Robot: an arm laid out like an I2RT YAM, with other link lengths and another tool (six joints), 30 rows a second.
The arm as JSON. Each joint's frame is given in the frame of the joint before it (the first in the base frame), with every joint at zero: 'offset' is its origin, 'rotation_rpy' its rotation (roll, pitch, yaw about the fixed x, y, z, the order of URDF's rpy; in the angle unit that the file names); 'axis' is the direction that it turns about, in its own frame. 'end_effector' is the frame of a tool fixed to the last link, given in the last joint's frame.
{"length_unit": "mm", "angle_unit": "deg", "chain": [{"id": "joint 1", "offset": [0.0, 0.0, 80.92], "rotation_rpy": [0.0, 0.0, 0.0], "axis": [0.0, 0.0, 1.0]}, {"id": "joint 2", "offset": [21.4, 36.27, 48.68], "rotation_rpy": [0.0, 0.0, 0.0], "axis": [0.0, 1.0, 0.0]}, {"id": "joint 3", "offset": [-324.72, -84.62, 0.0], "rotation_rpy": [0.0, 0.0, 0.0], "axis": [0.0, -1.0, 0.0]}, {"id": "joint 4", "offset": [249.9, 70.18, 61.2], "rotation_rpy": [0.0, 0.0, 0.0], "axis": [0.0, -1.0, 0.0]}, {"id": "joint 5", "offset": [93.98, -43.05, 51.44], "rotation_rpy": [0.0, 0.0, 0.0], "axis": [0.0, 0.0, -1.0]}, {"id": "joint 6", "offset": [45.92, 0.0, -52.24], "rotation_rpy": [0.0, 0.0, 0.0], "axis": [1.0, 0.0, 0.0]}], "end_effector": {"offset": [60.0, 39.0, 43.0], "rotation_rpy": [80.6, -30.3, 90.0]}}
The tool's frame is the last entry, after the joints.
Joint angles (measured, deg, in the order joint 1, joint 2, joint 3, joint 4, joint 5, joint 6), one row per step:
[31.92, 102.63, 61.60, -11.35, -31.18, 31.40]
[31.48, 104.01, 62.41, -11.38, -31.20, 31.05]
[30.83, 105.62, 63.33, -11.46, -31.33, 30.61]
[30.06, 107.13, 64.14, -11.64, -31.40, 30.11]
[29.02, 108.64, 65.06, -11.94, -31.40, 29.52]
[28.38, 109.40, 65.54, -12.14, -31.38, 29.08]
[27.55, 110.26, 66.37, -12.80, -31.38, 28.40]
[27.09, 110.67, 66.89, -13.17, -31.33, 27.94]
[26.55, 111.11, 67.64, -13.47, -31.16, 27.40]
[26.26, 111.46, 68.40, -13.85, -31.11, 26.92]
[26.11, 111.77, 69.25, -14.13, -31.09, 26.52]
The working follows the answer.
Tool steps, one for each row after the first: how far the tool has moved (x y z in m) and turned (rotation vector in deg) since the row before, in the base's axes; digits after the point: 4 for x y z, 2 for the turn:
[0.0064, 0.0000, -0.0056, -0.36, 0.27, -0.19]
[0.0077, -0.0011, -0.0069, -0.38, 0.40, -0.27]
[0.0076, -0.0025, -0.0073, -0.48, 0.44, -0.38]
[0.0090, -0.0046, -0.0071, -0.54, 0.36, -0.63]
[0.0049, -0.0032, -0.0036, -0.32, 0.11, -0.34]
[0.0062, -0.0043, -0.0033, -0.44, 0.15, -0.35]
[0.0035, -0.0023, -0.0009, -0.24, -0.10, -0.16]
[0.0050, -0.0025, 0.0003, -0.22, -0.44, -0.25]
[0.0035, -0.0007, 0.0010, -0.11, -0.37, 0.03]
[0.0034, 0.0005, 0.0022, 0.02, -0.51, 0.13]

Tool pose at each row, in the base's axes (x y z in m, rotation vector in deg; rounded; the steps above come from the unrounded poses):
[0.3804, 0.2875, 0.2211, -122.29, -80.92, -55.19]
[0.3868, 0.2875, 0.2156, -122.77, -80.89, -54.75]
[0.3945, 0.2865, 0.2087, -123.36, -80.74, -54.17]
[0.4021, 0.2840, 0.2015, -124.13, -80.54, -53.54]
[0.4111, 0.2794, 0.1944, -125.15, -80.17, -53.05]
[0.4161, 0.2762, 0.1908, -125.71, -80.03, -52.87]
[0.4222, 0.2719, 0.1875, -126.36, -79.96, -52.59]
[0.4258, 0.2695, 0.1866, -126.66, -80.03, -52.65]
[0.4308, 0.2670, 0.1869, -126.97, -80.15, -53.16]
[0.4343, 0.2663, 0.1879, -126.97, -80.43, -53.55]
[0.4377, 0.2668, 0.1902, -126.76, -80.76, -54.14]

